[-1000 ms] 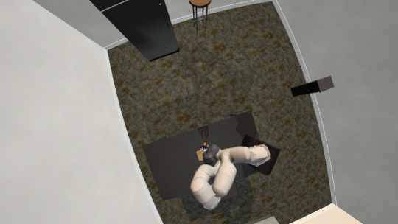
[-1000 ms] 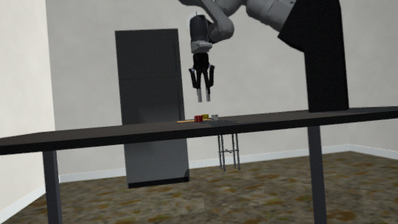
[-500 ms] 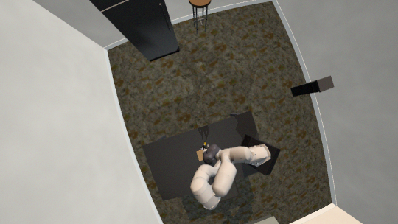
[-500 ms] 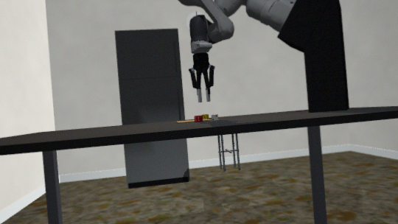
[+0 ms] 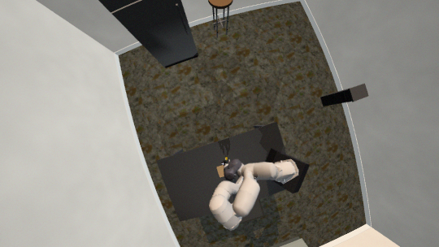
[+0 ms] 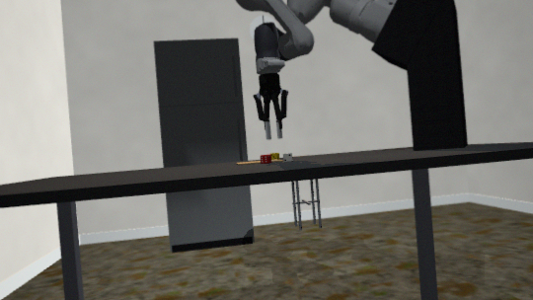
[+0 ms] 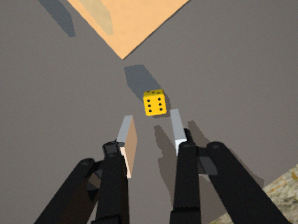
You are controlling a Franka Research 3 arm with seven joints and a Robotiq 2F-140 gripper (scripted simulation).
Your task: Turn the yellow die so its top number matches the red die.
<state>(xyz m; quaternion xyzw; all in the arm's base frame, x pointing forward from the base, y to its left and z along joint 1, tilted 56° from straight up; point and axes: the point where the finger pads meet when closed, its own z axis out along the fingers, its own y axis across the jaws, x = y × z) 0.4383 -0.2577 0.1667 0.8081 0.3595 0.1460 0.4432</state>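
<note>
Right now my hand is 100 mm above the yellow die. The rest, counted from my hand: white die 240 mm to the left, 110 mm ahead, 100 mm below; red die 190 mm to the left, 160 mm ahead, 100 mm below; tan mat 130 mm ahead, 110 mm below, 90 mm to the left.
</note>
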